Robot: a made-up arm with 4 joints.
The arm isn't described. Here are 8 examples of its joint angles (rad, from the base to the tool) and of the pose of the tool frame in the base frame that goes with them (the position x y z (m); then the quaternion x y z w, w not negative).
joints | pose
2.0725 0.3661 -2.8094 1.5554 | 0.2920 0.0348 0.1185 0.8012 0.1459 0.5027 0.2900
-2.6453 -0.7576 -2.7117 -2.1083 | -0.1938 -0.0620 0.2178 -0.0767 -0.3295 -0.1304 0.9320
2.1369 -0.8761 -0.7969 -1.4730 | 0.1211 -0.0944 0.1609 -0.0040 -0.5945 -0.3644 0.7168
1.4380 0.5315 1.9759 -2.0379 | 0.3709 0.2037 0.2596 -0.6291 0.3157 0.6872 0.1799
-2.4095 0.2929 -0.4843 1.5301 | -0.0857 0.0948 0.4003 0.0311 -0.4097 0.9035 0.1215
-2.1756 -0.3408 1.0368 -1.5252 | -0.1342 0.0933 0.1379 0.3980 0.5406 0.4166 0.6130
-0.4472 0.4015 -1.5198 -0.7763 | 0.1742 0.3837 0.2880 0.4895 -0.6895 0.5232 0.1061
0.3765 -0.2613 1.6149 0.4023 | 0.2751 0.2115 0.1957 0.3715 0.5965 -0.0830 0.7066
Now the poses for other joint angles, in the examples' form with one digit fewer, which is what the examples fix.
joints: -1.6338 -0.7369 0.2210 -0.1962
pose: -0.044 0.318 0.256 0.015 0.136 0.810 0.571
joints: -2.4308 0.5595 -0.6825 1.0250
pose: -0.023 0.142 0.335 0.382 -0.216 0.892 0.104
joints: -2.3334 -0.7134 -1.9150 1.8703
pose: -0.100 -0.046 0.216 0.115 -0.908 0.333 0.228
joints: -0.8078 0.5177 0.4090 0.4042
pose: 0.130 0.390 0.261 0.325 0.107 0.702 0.624
